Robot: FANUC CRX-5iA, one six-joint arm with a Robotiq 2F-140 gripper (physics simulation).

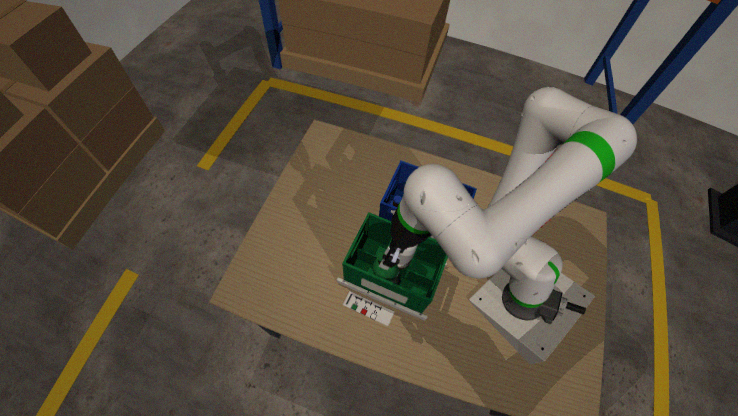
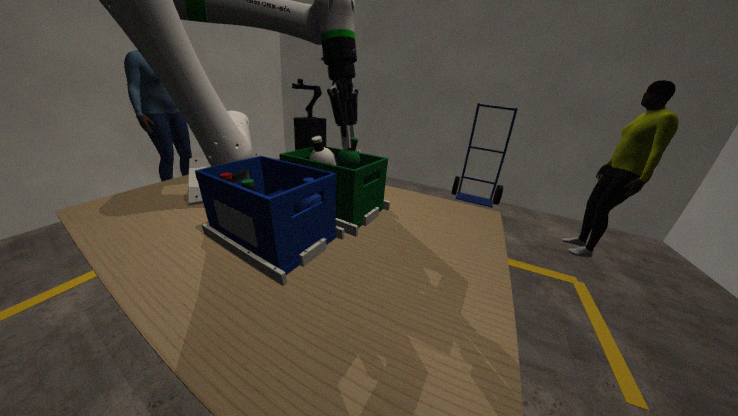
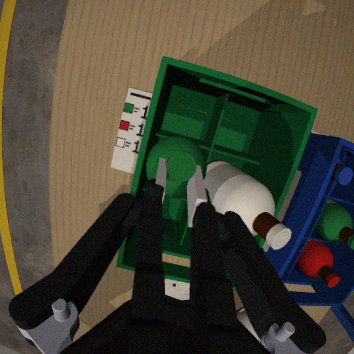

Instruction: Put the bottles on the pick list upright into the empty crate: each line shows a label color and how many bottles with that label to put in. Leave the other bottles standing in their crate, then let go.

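Places are measured from the arm's base along level axes (x back, y right, z up), in centimetres.
Pixels of known places: gripper, fingertip midpoint: [image 1: 385, 262] [image 2: 349, 147] [image 3: 176, 173]; arm's base, link origin: [image 1: 524, 299].
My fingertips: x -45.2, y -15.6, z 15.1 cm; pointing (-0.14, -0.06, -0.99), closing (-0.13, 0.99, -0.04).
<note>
Ahead of a thing's pixels: the offset from my fingertips to its top centre. "spot": to the spot under its first point. Level surfaces: height alone.
My gripper [image 1: 392, 257] [image 2: 347, 137] [image 3: 176, 173] is shut on the neck of a green bottle @[dx +0.5, dy -0.1, dz +3.1 cm] [image 1: 383, 269] [image 2: 348, 157] [image 3: 162, 151]. The bottle is upright and largely down inside the green crate @[dx +2.1, dy +4.8, dz -2.3 cm] [image 1: 418, 300] [image 2: 356, 198] [image 3: 154, 105], in a compartment on the pick-list side; its base is hidden. A white bottle @[dx +2.2, dy +9.5, dz +4.0 cm] [image 1: 407, 256] [image 2: 323, 155] [image 3: 245, 197] stands beside it in the same crate. The pick list @[spot: dx +5.9, dy -9.4, dz -19.6 cm] [image 1: 383, 316] [image 3: 121, 160] shows green 1, red 1, white 1. The blue crate @[dx +2.3, dy +28.3, dz -2.3 cm] [image 2: 299, 232] holds a red bottle @[dx +10.7, dy +33.5, dz -3.5 cm] [image 2: 225, 176] [image 3: 315, 258], a green-capped bottle @[dx +2.3, dy +32.5, dz -3.5 cm] [image 2: 248, 183] [image 3: 334, 221] and a blue-capped one @[dx -6.5, dy +22.6, dz -3.5 cm] [image 2: 308, 179] [image 3: 343, 175].
The blue crate stands close beside the green crate on the wooden table @[dz -19.8 cm] [image 1: 279, 242]. Low pale rails @[dx +1.4, dy +38.2, dz -16.8 cm] [image 2: 242, 253] border the crates. The arm's base plate [image 1: 542, 335] is on the table. A hand truck [image 2: 479, 150] and a person in yellow [image 2: 638, 136] are beyond the table.
</note>
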